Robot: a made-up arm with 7 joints. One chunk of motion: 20 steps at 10 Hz.
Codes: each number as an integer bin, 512 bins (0 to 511) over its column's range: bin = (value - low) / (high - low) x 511, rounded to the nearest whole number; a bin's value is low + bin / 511 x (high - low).
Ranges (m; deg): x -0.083..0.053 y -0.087..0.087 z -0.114..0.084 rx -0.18..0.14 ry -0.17..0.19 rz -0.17..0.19
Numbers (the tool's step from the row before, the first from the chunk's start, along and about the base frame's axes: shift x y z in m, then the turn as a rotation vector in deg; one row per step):
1: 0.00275 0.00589 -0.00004 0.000 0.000 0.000
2: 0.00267 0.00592 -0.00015 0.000 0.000 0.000
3: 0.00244 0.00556 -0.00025 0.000 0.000 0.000
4: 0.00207 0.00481 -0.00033 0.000 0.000 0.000
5: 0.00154 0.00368 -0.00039 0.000 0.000 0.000
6: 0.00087 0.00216 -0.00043 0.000 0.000 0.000
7: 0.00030 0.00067 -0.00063 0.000 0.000 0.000
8: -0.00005 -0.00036 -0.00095 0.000 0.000 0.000
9: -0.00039 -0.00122 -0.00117 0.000 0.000 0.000
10: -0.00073 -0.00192 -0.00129 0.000 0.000 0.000
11: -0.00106 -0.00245 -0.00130 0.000 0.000 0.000
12: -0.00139 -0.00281 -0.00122 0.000 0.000 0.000
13: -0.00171 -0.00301 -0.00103 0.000 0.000 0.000
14: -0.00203 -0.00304 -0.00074 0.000 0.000 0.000
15: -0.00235 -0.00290 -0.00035 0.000 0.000 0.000
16: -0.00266 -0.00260 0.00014 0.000 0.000 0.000
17: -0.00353 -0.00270 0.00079 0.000 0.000 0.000
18: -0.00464 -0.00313 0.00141 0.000 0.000 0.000
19: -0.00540 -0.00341 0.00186 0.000 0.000 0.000
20: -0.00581 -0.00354 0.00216 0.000 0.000 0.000
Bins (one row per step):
1: 322 273 294 287 241 241
2: 322 273 294 287 241 241
3: 321 272 294 287 241 241
4: 320 270 293 287 241 241
5: 318 266 293 287 241 241
6: 315 262 293 287 241 241
7: 313 257 293 287 241 241
8: 312 254 292 287 241 241
9: 310 252 291 287 241 241
10: 309 250 291 287 241 241
11: 308 248 291 287 241 241
12: 307 247 291 287 241 241
13: 305 247 292 287 241 241
14: 304 247 292 287 241 241
15: 303 247 293 287 241 241
16: 302 248 295 287 241 241
17: 299 248 296 287 241 241
18: 294 246 298 287 241 241
19: 292 245 299 287 241 241
20: 290 245 300 287 241 241

